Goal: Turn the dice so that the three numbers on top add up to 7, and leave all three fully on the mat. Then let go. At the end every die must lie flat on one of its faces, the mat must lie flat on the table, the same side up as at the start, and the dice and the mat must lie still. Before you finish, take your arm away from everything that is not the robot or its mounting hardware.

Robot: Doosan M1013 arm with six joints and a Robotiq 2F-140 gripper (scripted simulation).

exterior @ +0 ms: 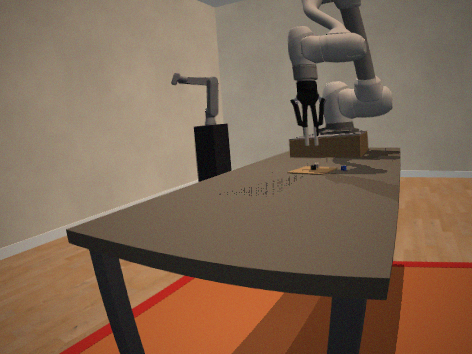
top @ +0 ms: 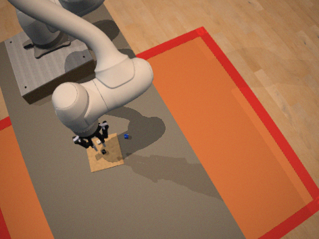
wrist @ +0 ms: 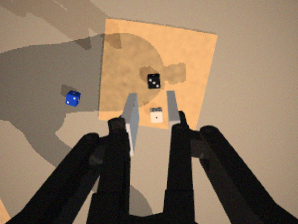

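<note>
Right now the blue die is 12 cm below my hand, 11 cm to the left of it and 3 cm behind it. The rest, counted from my hand: black die: 11 cm below; then tan mat: 12 cm below; then white die: 11 cm below, 5 cm behind, 1 cm to the right.
</note>
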